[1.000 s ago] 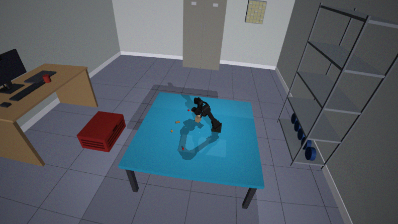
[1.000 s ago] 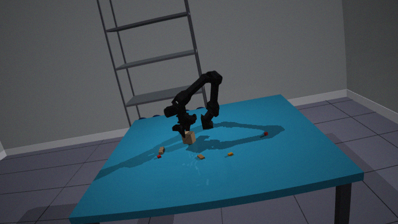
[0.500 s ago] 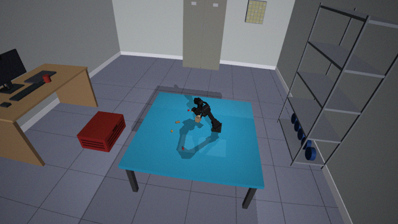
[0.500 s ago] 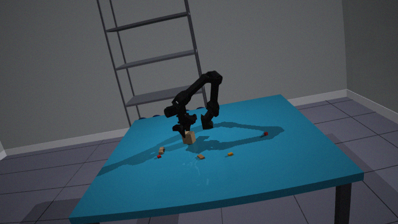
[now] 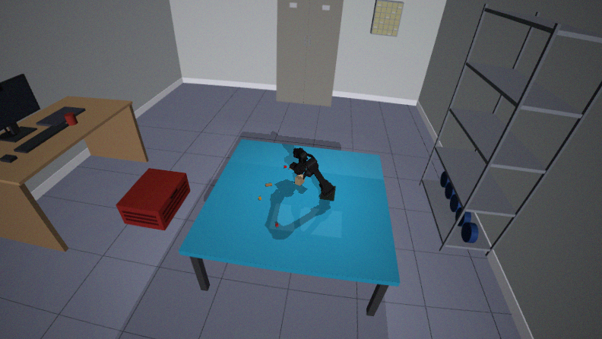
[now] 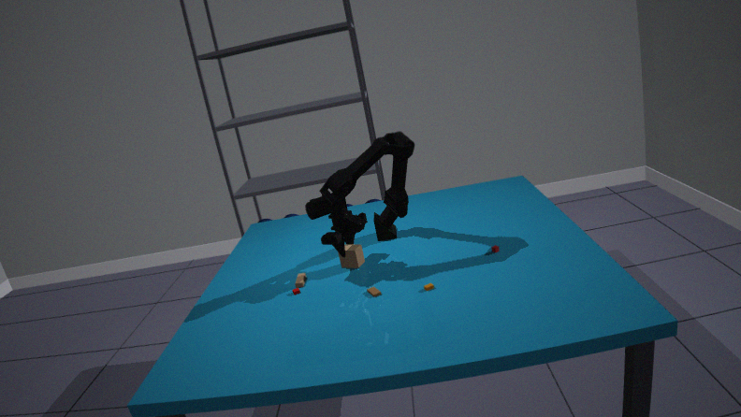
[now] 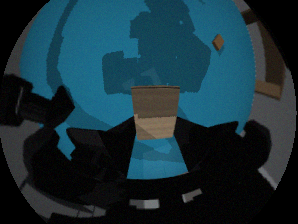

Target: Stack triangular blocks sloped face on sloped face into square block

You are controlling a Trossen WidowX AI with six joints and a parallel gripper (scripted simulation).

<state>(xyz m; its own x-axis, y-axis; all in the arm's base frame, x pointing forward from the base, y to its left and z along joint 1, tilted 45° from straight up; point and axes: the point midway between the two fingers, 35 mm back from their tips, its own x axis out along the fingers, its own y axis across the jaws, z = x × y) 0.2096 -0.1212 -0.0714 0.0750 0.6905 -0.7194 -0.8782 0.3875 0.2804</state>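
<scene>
Now: gripper tip 1 cm below the triangular block. The rest, counted from my gripper tip: tan block 7 cm ahead, 16 cm to the right, 3 cm below; then brown piece 24 cm ahead, 8 cm to the left, 4 cm below; then orange piece 27 cm ahead, 23 cm to the left, 4 cm below.
</scene>
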